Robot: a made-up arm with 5 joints.
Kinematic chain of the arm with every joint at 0, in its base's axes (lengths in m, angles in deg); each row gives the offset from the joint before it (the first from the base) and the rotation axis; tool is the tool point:
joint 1: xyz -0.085 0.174 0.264 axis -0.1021 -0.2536 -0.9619
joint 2: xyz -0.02 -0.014 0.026 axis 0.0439 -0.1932 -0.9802
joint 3: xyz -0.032 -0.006 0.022 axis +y
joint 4: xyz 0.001 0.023 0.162 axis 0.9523 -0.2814 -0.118
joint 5: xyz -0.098 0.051 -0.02 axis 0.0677 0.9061 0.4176
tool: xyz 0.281 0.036 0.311
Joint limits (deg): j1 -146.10..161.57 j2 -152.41..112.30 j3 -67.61..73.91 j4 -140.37..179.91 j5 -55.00..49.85
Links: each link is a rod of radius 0.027 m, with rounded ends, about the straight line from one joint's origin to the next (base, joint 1, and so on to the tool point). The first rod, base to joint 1, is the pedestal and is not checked.
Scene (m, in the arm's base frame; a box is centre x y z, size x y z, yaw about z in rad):
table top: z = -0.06
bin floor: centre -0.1 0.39 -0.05 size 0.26 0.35 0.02 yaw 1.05
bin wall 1: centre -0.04 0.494 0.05 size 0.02 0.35 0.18 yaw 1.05
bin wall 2: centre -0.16 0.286 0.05 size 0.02 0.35 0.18 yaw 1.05
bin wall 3: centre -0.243 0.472 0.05 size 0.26 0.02 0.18 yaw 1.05
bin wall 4: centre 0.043 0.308 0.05 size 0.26 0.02 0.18 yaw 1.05
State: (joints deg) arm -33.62 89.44 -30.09 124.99 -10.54
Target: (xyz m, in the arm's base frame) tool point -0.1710 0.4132 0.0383
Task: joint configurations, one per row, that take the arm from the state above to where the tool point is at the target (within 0.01 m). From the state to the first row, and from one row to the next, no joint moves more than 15 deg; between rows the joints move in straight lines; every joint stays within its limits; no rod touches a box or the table.
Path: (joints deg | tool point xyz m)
1: -30.00 89.73 -19.84 128.83 -17.40 | -0.4112 0.0956 0.2394
2: -26.38 90.03 -9.59 132.68 -24.26 | -0.4042 0.1601 0.2055
3: -22.76 90.32 0.66 136.52 -31.12 | -0.3908 0.2364 0.1903
4: -20.98 95.82 12.94 143.02 -35.52 | -0.3482 0.3224 0.1922
5: -19.20 101.31 25.22 149.52 -39.91 | -0.2884 0.4000 0.2167
6: -17.41 106.81 37.50 156.02 -44.31 | -0.2153 0.4580 0.2640
7: -15.63 112.30 49.77 162.52 -48.70 | -0.1370 0.4867 0.3309
8: -14.00 112.30 36.57 157.83 -49.34 | -0.1415 0.4926 0.2738
9: -12.38 112.30 23.37 153.14 -49.98 | -0.1456 0.4894 0.2184
10: -10.76 112.30 10.17 148.44 -50.62 | -0.1503 0.4784 0.1663
11: -9.14 112.30 -3.04 143.75 -51.26 | -0.1559 0.4610 0.1186
12: -7.51 112.30 -16.24 139.06 -51.89 | -0.1628 0.4389 0.0759
13: -5.89 112.30 -29.44 134.37 -52.53 | -0.1710 0.4132 0.0383

